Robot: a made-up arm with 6 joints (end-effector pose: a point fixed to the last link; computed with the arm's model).
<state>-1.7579 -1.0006 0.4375 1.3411 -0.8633 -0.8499</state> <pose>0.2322 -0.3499 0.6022 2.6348 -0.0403 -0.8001</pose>
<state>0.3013 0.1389 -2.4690 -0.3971 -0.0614 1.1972</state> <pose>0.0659 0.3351 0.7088 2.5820 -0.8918 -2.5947</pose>
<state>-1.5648 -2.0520 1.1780 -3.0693 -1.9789 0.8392</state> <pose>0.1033 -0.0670 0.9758 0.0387 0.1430 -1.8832</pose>
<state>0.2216 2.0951 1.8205 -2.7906 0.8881 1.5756</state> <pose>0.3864 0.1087 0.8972 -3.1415 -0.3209 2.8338</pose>
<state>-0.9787 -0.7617 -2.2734 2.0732 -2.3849 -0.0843</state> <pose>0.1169 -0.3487 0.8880 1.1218 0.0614 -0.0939</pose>
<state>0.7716 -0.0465 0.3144 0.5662 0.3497 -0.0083</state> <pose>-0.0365 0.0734 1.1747 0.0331 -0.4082 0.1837</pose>
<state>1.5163 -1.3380 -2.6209 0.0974 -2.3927 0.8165</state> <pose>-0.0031 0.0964 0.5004 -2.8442 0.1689 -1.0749</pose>
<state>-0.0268 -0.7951 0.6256 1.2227 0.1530 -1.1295</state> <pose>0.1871 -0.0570 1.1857 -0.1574 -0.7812 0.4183</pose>
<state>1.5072 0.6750 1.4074 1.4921 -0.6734 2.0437</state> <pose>-0.0494 0.1623 0.9595 2.8846 0.1167 -1.6912</pose>
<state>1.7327 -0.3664 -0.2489 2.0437 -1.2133 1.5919</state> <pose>0.1176 0.1874 0.6527 -1.9263 0.3937 -1.9845</pose>
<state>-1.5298 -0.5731 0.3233 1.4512 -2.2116 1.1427</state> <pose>0.2795 -0.2229 0.6727 -1.0989 -0.4750 -2.6930</pose>
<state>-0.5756 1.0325 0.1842 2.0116 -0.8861 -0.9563</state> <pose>-0.2413 -0.1516 0.8744 -2.5438 -0.4603 2.9368</pose>
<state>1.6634 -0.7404 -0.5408 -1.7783 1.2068 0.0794</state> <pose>-0.3253 -0.1053 0.9598 1.2925 -0.5130 -0.8885</pose>
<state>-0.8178 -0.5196 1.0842 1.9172 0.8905 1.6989</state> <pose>-0.0894 -0.1073 1.1029 1.4524 0.7370 1.2881</pose>
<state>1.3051 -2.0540 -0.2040 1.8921 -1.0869 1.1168</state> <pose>0.2930 -0.0901 0.7242 -1.6530 0.7763 -2.8914</pose>
